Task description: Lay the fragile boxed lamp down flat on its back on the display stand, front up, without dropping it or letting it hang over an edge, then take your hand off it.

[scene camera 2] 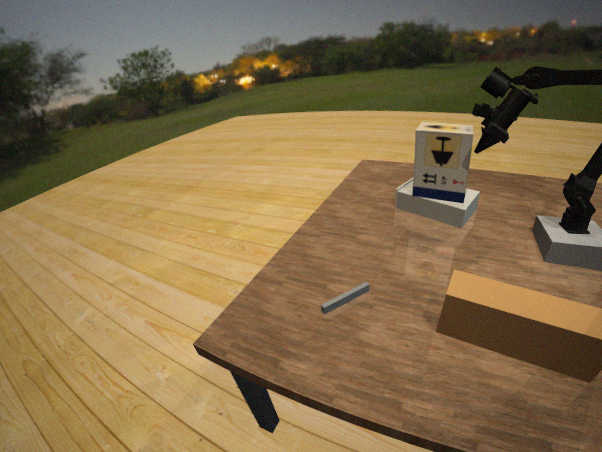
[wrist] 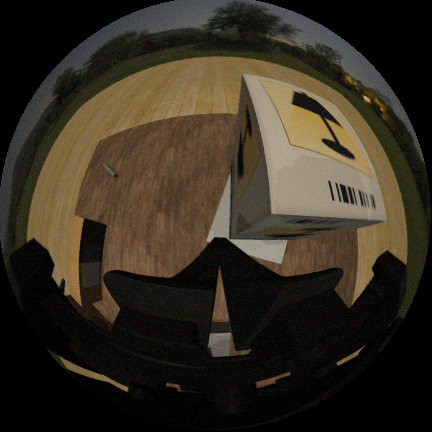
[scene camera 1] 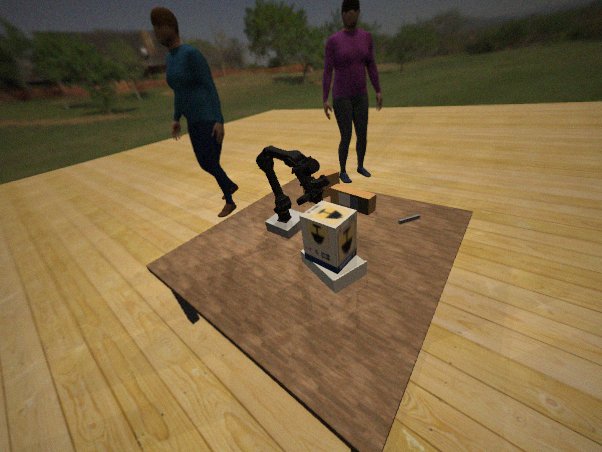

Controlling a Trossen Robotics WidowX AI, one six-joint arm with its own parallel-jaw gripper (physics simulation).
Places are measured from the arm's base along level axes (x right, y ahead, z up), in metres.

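Pixels of known places: gripper, fingertip midpoint: (scene camera 2: pixel 475 152) (wrist: pixel 218 242); arm's base at its link origin: (scene camera 2: pixel 573 228) (scene camera 1: pixel 284 218).
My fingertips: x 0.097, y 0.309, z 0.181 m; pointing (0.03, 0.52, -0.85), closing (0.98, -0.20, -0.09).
Observation:
Ahead of a thing's pixels: the offset from my fingertips to its top centre. Level surfaces: height alone.
The boxed lamp (scene camera 1: pixel 327 239) (scene camera 2: pixel 442 172) (wrist: pixel 310 155) is a white carton with yellow lamp pictures and a dark blue band round its bottom. It stands upright on the display stand (scene camera 1: pixel 345 281) (scene camera 2: pixel 429 205) (wrist: pixel 260 249), a low pale slab, and is turned relative to it. A lower corner of the box is close to the stand's edge in scene camera 1. My gripper (scene camera 2: pixel 477 151) (wrist: pixel 218 242) is shut and empty. It points down beside the box's upper half, on the arm's side, with a small gap showing in scene camera 2. In scene camera 1 its fingertips cannot be made out clearly.
An orange-brown block @[dx -0.467, dy -0.026, dz -0.137 m] (scene camera 1: pixel 354 196) (scene camera 2: pixel 520 322) (wrist: pixel 80 255) and a thin grey bar @[dx -0.396, dy +0.333, dz -0.225 m] (scene camera 1: pixel 409 219) (scene camera 2: pixel 345 298) (wrist: pixel 110 170) lie on the brown table @[dz -0.247 m] (scene camera 1: pixel 280 310) (scene camera 2: pixel 310 345) (wrist: pixel 165 175). The arm's pale base (scene camera 1: pixel 283 227) (scene camera 2: pixel 570 248) is behind the box in scene camera 1. Two people stand beyond the table.

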